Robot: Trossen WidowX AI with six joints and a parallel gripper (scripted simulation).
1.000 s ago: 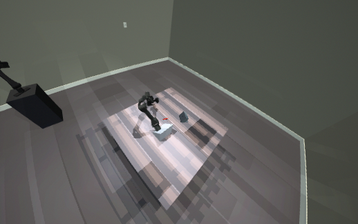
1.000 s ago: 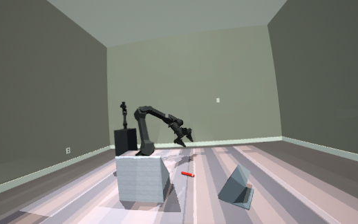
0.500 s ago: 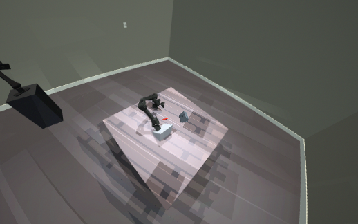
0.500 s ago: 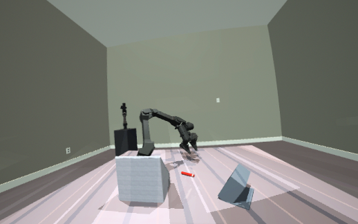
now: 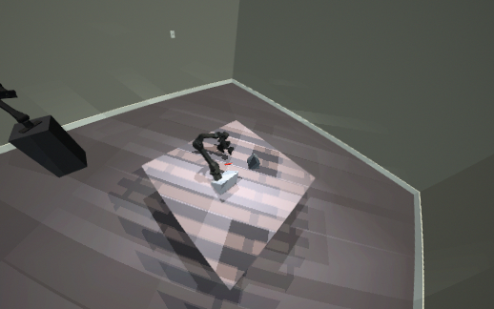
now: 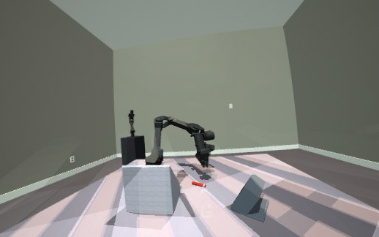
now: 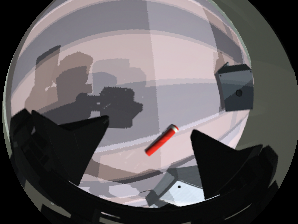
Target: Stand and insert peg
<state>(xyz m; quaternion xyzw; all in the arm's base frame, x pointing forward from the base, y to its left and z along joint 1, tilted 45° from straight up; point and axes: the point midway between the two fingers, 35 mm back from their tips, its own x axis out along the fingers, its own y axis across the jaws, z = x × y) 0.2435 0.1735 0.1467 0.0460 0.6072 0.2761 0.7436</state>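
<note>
The red peg is 80 mm to the right of my gripper tip, 70 mm below it and 20 mm behind it. Round my gripper tip: panel (220 mm to the right, 190 mm ahead, 30 mm below).
</note>
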